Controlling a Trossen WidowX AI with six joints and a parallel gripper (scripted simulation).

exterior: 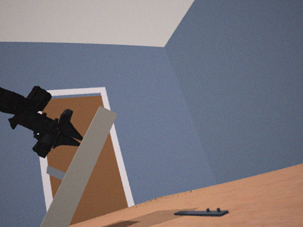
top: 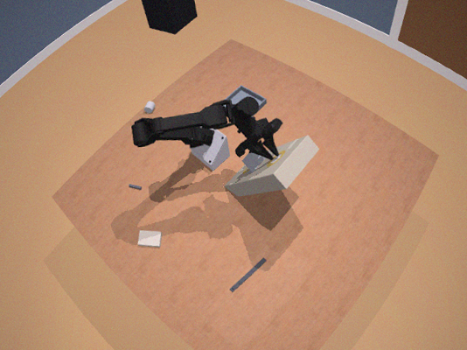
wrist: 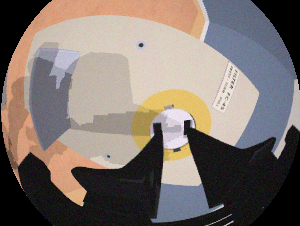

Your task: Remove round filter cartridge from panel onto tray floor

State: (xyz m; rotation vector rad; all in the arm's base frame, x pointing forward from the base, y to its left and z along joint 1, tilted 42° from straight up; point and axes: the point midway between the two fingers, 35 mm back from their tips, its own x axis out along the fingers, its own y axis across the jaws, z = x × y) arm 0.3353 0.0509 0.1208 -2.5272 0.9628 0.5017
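Right now my gripper tip is 2 cm short of the round white filter cartridge and 1 cm above it. Round my gripper tip: beige service panel (3 cm behind, 9 cm below); then beige block (31 cm behind, 41 cm to the right, 26 cm below); then blue-grey tray (35 cm behind, 33 cm to the left, 26 cm below).
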